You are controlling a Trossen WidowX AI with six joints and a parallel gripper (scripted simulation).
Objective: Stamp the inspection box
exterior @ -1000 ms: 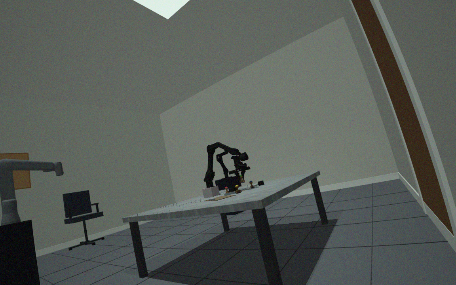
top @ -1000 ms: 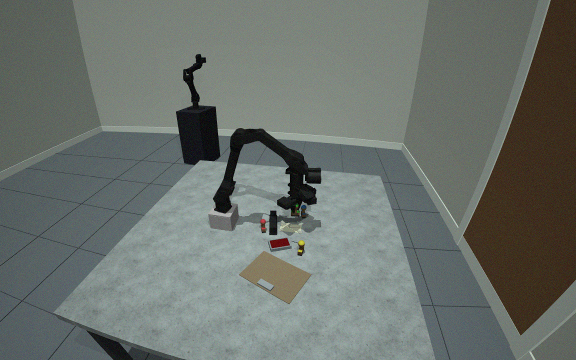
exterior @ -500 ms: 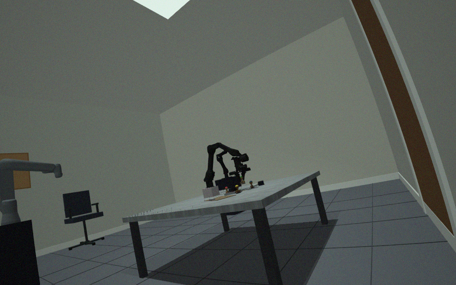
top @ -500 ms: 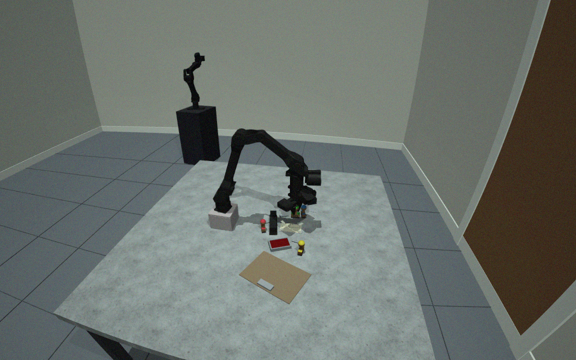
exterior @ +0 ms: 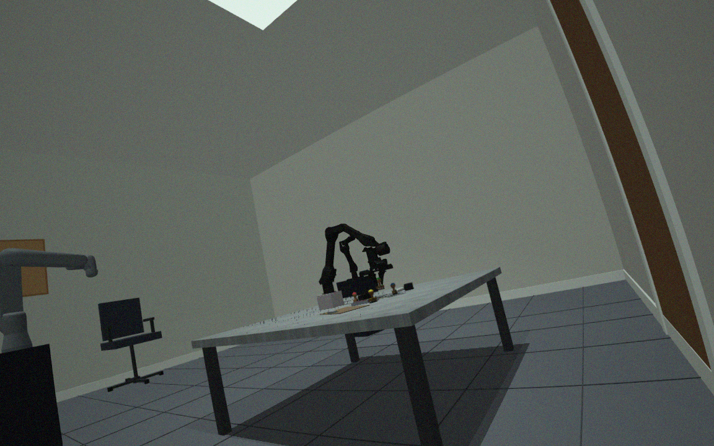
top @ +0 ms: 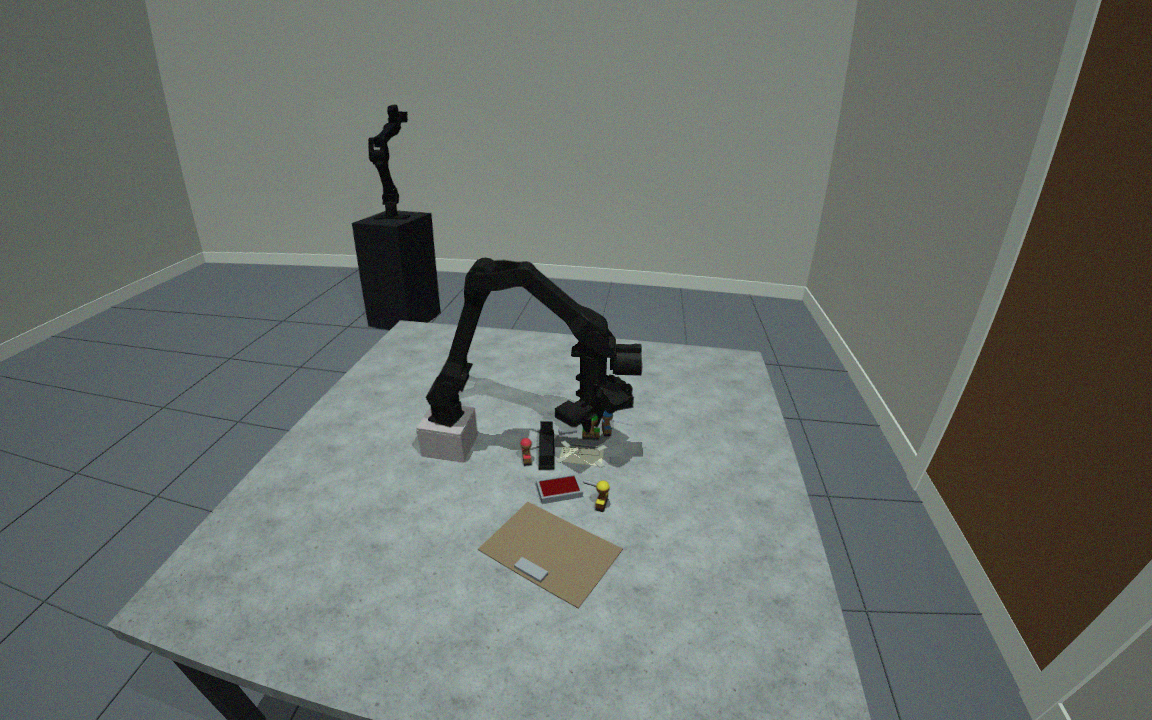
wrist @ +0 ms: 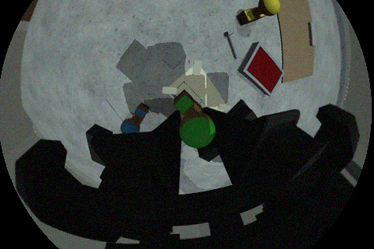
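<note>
Now: gripper tip 20 mm past the card, 10 mm to the left of it and 70 mm above it. The rest, counted from my gripper tip: blue-knobbed stamp 10 mm ahead, 90 mm to the left, 50 mm below; then green-knobbed stamp right at my gripper tip; then red-knobbed stamp 130 mm behind, 80 mm to the right, 50 mm below.
</note>
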